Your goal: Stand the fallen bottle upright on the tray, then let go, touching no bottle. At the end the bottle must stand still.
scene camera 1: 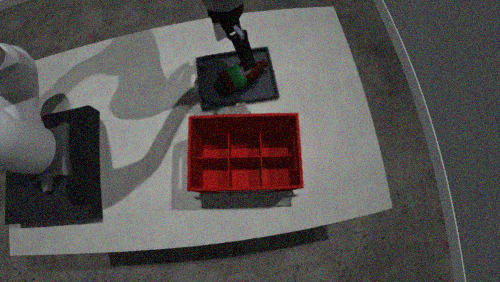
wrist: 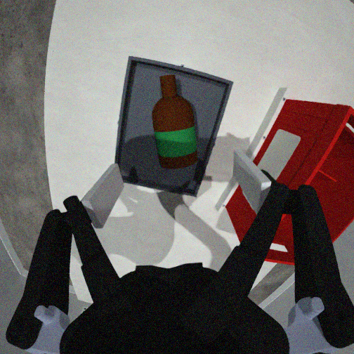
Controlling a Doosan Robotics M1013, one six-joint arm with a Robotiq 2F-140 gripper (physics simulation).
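Places are measured from the arm's base along level axes (x right, y down, z ahead), in centimetres.
Pixels of known places: gripper, fingertip midpoint: (scene camera 1: 233, 55); arm's base, origin of the base link: (scene camera 1: 49, 153).
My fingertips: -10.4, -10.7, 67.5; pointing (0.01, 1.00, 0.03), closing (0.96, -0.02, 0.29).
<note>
Ahead of a thing's pixels: the offset from my fingertips to its top centre, as dx, dy, dz. "pt": to the spot under its first point. Level surfaces: height alone.
The brown bottle with a green label @[-1.0, +9.8, +3.3] (scene camera 1: 237, 75) (wrist: 176, 122) lies on its side on the dark grey tray @[pt +5.4, +17.2, +8.9] (scene camera 1: 266, 91) (wrist: 139, 110). In the scene view its base is at the lower left and its neck at the upper right. In the wrist view its neck points up the frame and its base faces the gripper. My gripper (scene camera 1: 248, 66) (wrist: 175, 168) is open, its fingers wide apart with nothing between them. In the wrist view the bottle lies beyond the fingertips. In the scene view a dark finger hides part of the bottle.
A red crate with compartments @[+26.4, +0.2, -3.1] (scene camera 1: 245, 188) (wrist: 317, 119) stands beside the tray on the white table @[dy +17.7] (scene camera 1: 340, 150) (wrist: 90, 75). The robot's black base block (scene camera 1: 85, 150) is at the left in the scene view. The arm's shadow falls across the table.
</note>
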